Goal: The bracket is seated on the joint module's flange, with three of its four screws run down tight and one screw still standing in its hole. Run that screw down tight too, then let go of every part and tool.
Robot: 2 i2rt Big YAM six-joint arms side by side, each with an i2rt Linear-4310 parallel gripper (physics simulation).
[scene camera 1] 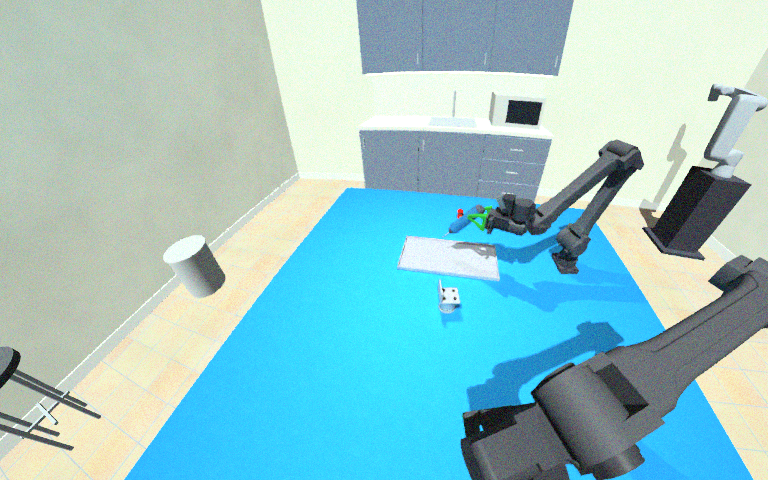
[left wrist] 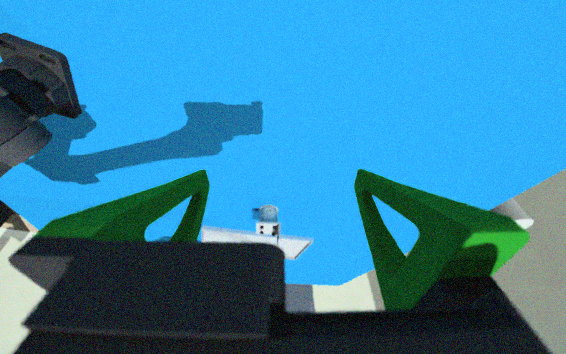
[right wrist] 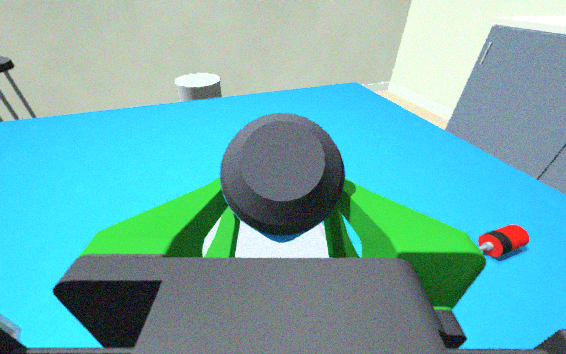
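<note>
The white bracket sits on the round joint module on the blue mat. Its plate shows several dark screw spots; which screw stands up is too small to tell. My right gripper is shut on the blue screwdriver. It holds the screwdriver tilted, thin tip down, above the far edge of the tray, away from the bracket. The dark end cap faces the right wrist camera. My left gripper is open and empty, far from the bracket; its fingers do not show in scene camera 1.
A shallow white tray lies just beyond the bracket. A red cylinder with a black band and metal tip lies on the mat near the screwdriver. My left arm fills the lower right of scene camera 1.
</note>
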